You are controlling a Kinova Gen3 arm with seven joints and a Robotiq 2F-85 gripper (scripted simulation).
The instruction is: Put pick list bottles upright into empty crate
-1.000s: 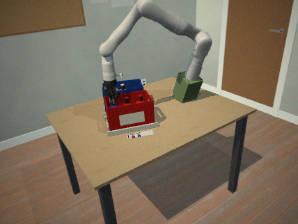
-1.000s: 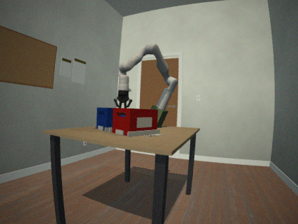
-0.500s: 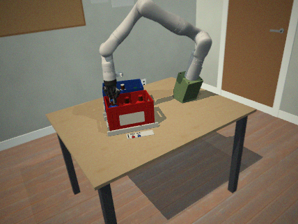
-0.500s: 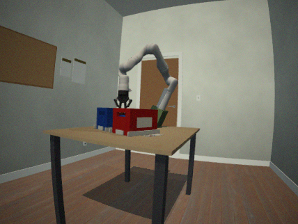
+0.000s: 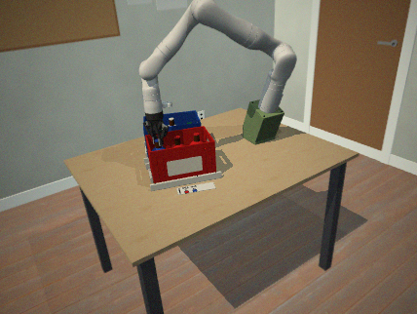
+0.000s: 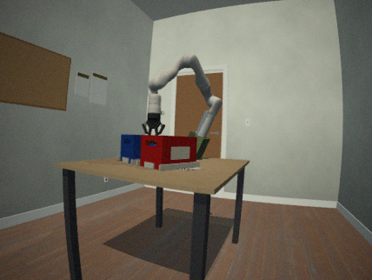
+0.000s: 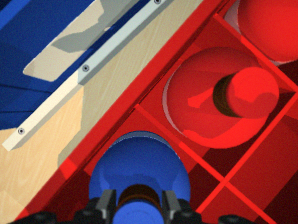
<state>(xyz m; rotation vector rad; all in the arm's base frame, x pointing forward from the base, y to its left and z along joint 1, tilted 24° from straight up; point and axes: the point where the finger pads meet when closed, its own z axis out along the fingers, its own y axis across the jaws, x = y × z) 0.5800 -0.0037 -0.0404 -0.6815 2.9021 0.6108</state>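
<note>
Now: the blue-label bottle 7 cm below my hand. Round my hand: red crate: 7 cm below, 7 cm behind, 6 cm to the left; blue crate: 17 cm to the right, 14 cm behind, 7 cm below; green-label bottle: 20 cm behind, 10 cm to the right, 7 cm below.
</note>
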